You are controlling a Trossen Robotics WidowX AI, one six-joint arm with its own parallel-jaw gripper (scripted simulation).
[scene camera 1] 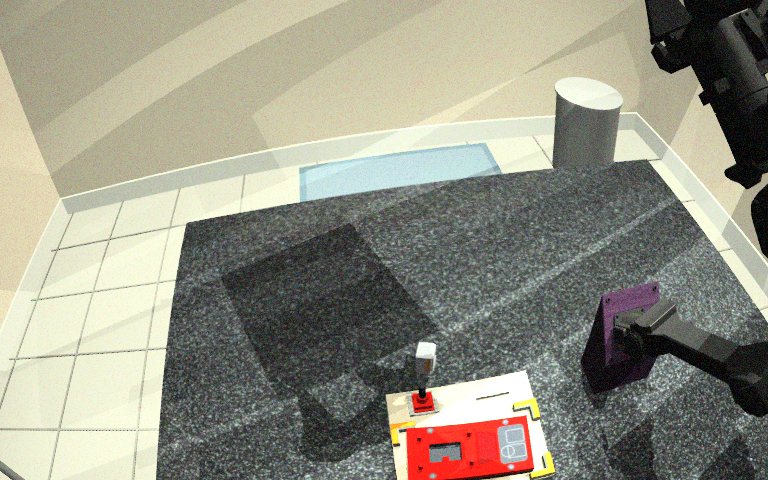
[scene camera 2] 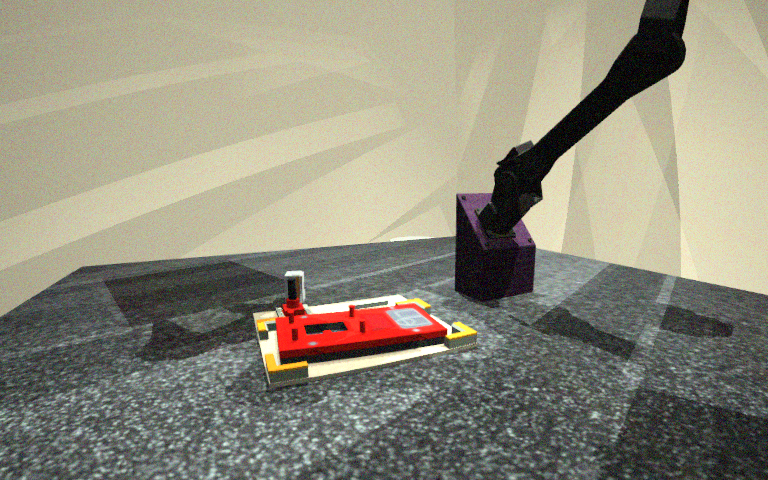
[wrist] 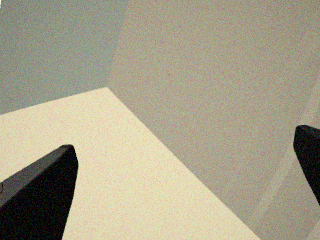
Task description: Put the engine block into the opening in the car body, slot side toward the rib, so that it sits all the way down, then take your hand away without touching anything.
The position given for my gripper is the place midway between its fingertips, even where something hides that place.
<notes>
My gripper (wrist: 188, 146) is open, with nothing in its grasp. I also see a red car body (scene camera 2: 349, 334) and a cream base plate (scene camera 2: 459, 337).
The wrist view does not show the red car body: it is out of frame.
</notes>
